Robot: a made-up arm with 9 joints. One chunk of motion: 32 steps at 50 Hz.
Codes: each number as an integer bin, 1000 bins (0 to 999) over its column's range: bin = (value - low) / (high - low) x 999, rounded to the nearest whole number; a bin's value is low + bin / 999 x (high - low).
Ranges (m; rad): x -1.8..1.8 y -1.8..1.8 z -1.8..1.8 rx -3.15..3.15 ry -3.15..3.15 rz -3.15..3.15
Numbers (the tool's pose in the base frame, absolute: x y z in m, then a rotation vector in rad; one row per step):
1: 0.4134 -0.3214 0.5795 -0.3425 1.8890 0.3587
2: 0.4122 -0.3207 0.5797 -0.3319 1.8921 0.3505
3: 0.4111 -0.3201 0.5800 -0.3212 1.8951 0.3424
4: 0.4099 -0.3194 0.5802 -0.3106 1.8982 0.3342
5: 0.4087 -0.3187 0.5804 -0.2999 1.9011 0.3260
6: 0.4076 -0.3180 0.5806 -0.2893 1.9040 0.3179
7: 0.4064 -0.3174 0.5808 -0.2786 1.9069 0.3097
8: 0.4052 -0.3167 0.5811 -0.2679 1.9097 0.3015
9: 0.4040 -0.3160 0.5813 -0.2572 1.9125 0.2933
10: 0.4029 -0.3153 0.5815 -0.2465 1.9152 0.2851
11: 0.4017 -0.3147 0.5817 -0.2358 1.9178 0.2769
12: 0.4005 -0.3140 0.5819 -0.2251 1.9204 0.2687
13: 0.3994 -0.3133 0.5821 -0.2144 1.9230 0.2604
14: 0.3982 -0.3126 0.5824 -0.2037 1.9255 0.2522
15: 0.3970 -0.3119 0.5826 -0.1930 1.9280 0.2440
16: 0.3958 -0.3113 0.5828 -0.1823 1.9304 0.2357
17: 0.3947 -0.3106 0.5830 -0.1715 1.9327 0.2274
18: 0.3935 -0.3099 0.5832 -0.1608 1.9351 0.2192
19: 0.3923 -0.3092 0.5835 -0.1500 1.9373 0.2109
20: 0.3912 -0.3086 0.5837 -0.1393 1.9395 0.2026
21: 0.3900 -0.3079 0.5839 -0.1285 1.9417 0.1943
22: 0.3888 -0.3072 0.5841 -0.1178 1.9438 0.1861
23: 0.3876 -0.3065 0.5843 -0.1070 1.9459 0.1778
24: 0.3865 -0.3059 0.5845 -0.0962 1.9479 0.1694
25: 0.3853 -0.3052 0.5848 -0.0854 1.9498 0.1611
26: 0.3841 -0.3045 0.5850 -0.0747 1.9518 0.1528
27: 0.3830 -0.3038 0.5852 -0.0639 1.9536 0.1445
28: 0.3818 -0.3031 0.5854 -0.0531 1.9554 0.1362
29: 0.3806 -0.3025 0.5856 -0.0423 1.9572 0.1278
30: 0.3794 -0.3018 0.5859 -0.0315 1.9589 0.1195
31: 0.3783 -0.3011 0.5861 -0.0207 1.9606 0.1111
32: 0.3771 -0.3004 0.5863 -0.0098 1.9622 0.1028
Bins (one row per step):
1: 614 410 660 445 799 556
2: 614 411 660 447 800 555
3: 614 411 660 449 800 554
4: 613 411 661 450 801 552
5: 613 411 661 452 801 551
6: 613 411 661 454 801 550
7: 612 411 661 455 802 549
8: 612 412 661 457 802 547
9: 612 412 661 459 803 546
10: 611 412 661 460 803 545
11: 611 412 661 462 804 543
12: 611 412 661 464 804 542
13: 610 413 661 466 804 541
14: 610 413 661 467 805 539
15: 610 413 661 469 805 538
16: 609 413 661 471 806 537
17: 609 413 661 472 806 536
18: 609 414 661 474 806 534
19: 608 414 661 476 807 533
20: 608 414 661 477 807 532
21: 608 414 662 479 807 530
22: 607 414 662 481 808 529
23: 607 414 662 483 808 528
24: 607 415 662 484 808 526
25: 606 415 662 486 809 525
26: 606 415 662 488 809 524
27: 606 415 662 489 809 522
28: 605 415 662 491 810 521
29: 605 416 662 493 810 520
30: 605 416 662 495 810 518
31: 604 416 662 496 810 517
32: 604 416 662 498 811 516

